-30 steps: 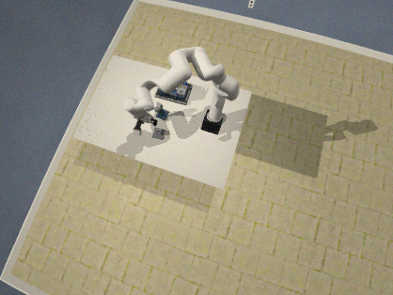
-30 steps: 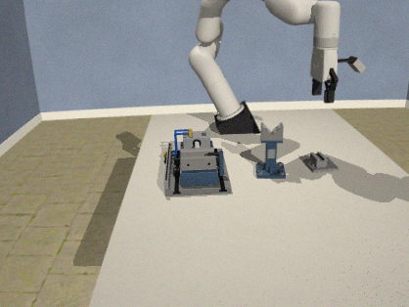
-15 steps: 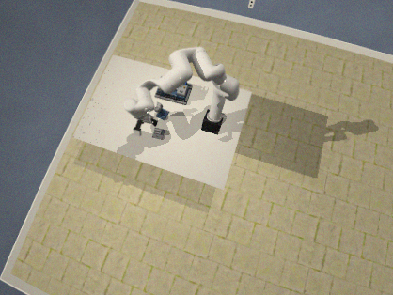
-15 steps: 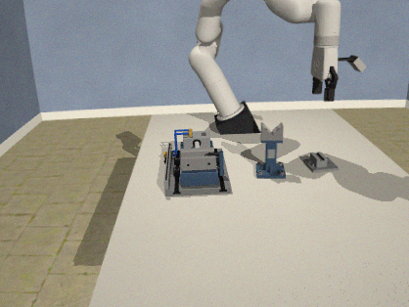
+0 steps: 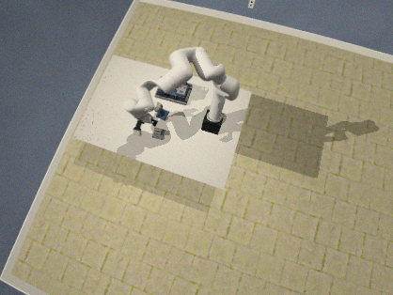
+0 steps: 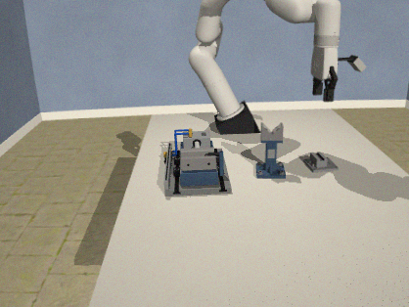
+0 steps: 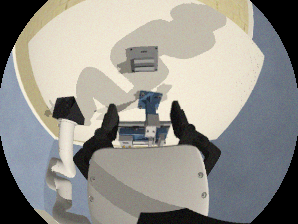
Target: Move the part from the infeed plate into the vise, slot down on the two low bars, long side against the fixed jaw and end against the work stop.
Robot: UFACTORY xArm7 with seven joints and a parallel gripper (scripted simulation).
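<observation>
Now: the part 21 cm below my hand. From my hand the other things lie so: V-block post (19 cm below, 17 cm to the right); air cylinder (38 cm to the right, 17 cm below, 15 cm behind); infeed plate (24 cm below, 1 cm to the left).
</observation>
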